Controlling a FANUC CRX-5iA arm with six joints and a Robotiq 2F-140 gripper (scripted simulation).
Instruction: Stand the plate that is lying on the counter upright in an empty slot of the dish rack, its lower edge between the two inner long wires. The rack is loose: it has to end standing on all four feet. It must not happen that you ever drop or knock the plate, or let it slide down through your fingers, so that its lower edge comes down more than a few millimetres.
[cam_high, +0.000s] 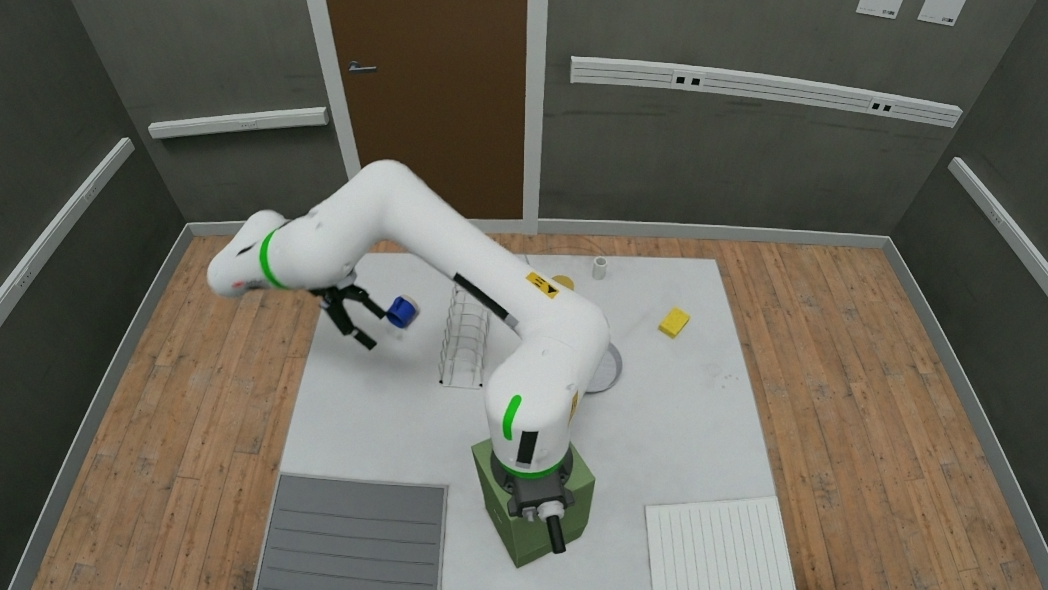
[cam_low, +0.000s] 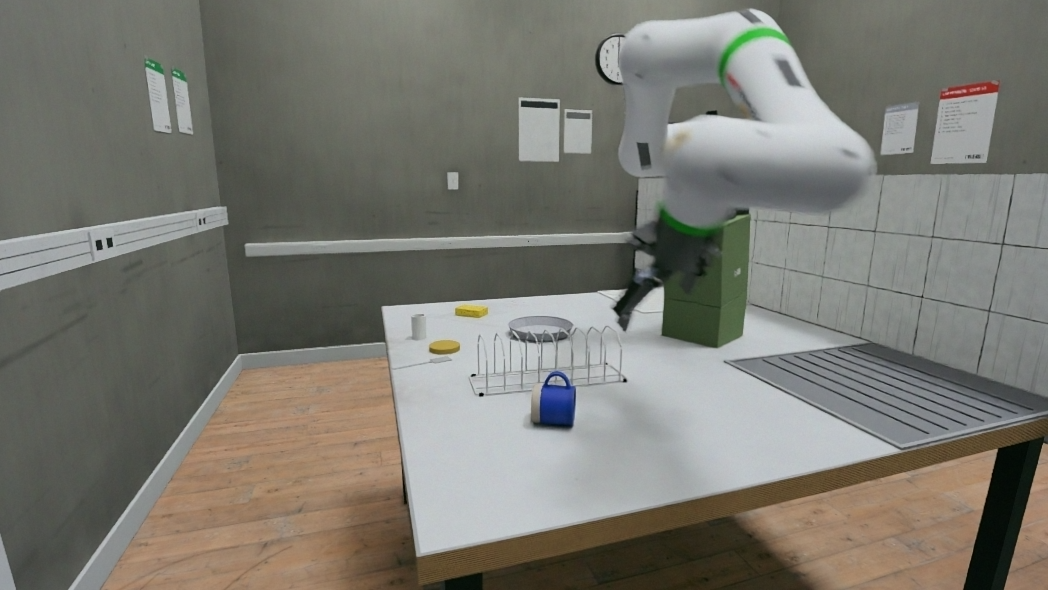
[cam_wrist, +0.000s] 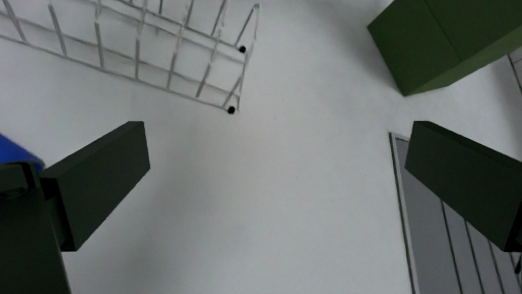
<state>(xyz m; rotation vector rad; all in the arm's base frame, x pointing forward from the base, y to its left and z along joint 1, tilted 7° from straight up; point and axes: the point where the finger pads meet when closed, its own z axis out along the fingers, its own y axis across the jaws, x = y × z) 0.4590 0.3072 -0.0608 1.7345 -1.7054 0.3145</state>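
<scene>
My gripper is now 54 cm to the left of the grey plate, 20 cm above it and 6 cm past it. From my hand the other things lie so: yellow disc 52 cm to the right, 23 cm ahead, 20 cm below; then white cup 65 cm to the right, 26 cm ahead, 19 cm below; then grey ribbed mat 56 cm behind, 21 cm below, 14 cm to the left.
</scene>
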